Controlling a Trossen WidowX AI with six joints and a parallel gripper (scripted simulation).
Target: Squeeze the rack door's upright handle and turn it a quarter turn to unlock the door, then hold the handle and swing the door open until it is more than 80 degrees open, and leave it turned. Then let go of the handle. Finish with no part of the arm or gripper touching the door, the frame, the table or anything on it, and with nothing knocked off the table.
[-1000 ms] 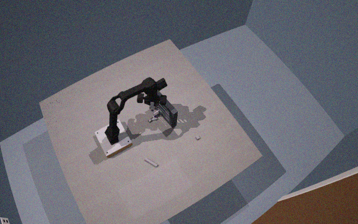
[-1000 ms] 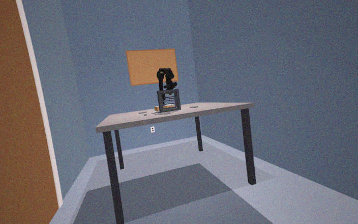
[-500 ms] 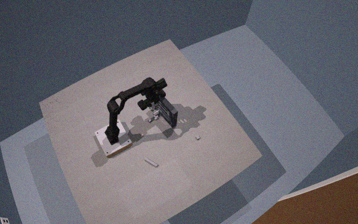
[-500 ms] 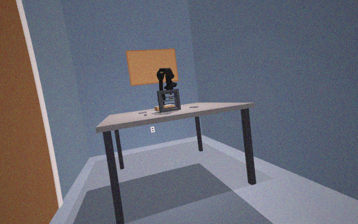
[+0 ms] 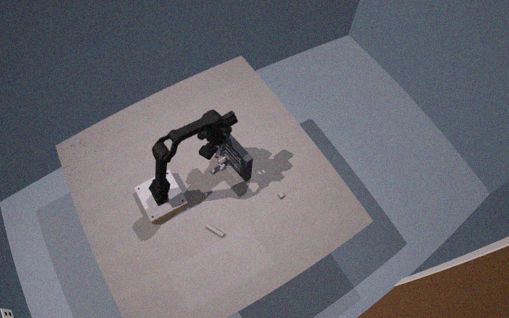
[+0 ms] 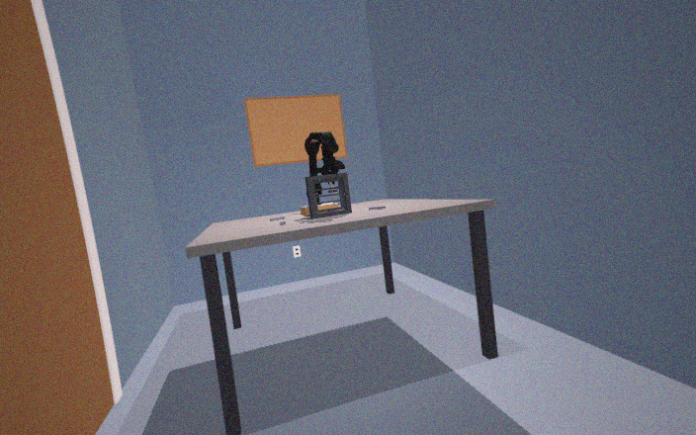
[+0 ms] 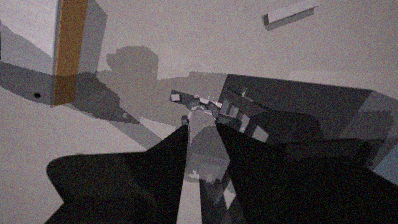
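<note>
Now: gripper tip 1 cm to the left of the pale handle and 3 cm above it.
</note>
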